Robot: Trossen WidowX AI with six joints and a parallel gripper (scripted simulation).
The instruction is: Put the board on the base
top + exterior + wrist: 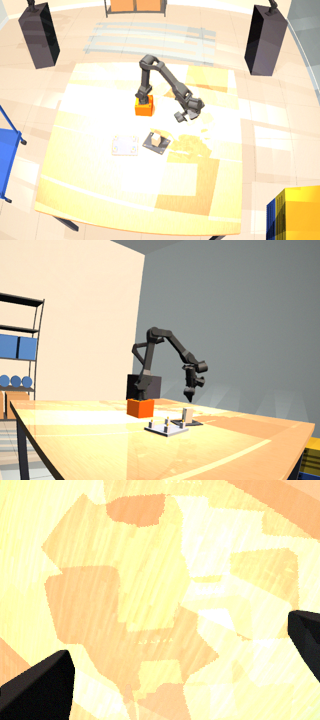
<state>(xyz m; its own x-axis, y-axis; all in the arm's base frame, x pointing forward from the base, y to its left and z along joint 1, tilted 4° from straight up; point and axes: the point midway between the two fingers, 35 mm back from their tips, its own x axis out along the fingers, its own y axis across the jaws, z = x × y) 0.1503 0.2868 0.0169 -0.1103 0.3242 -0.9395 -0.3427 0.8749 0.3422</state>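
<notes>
Right now my gripper tip is 110 mm short of the black board, 230 mm to the left of it and 70 mm above it. Also, from my gripper tip: grey base 130 mm ahead, 420 mm to the right, 90 mm below.
</notes>
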